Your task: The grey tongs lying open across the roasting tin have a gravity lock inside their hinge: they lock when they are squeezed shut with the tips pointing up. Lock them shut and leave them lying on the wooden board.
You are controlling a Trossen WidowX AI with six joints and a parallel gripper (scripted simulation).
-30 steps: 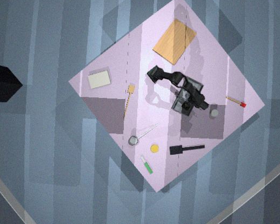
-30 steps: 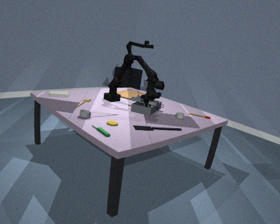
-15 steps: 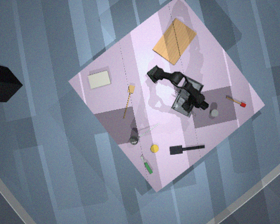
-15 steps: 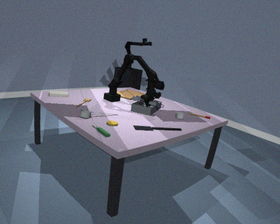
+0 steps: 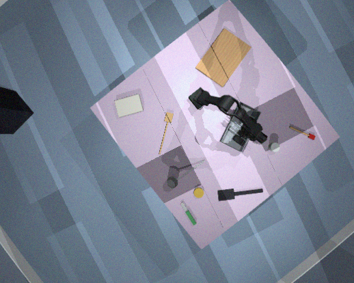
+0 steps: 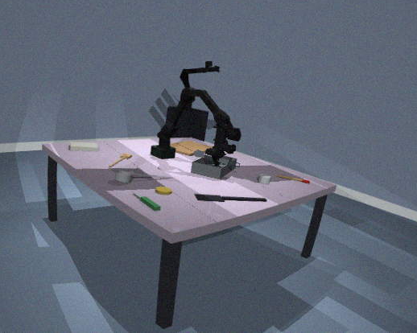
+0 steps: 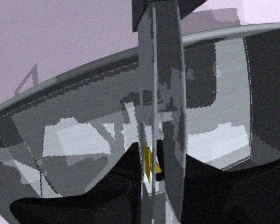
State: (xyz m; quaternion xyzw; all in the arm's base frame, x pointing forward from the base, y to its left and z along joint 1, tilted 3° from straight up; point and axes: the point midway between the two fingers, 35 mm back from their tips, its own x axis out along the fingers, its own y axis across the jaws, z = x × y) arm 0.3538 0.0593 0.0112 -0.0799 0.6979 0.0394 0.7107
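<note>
Now: the roasting tin 2 cm behind my gripper tip and 2 cm to the left of it. From my gripper tip the other things lie so: black spatula 31 cm ahead, 31 cm to the right, 3 cm below; yellow tab 2 cm ahead, 4 cm above; white cup 25 cm ahead, 10 cm to the left, 1 cm below.
</note>
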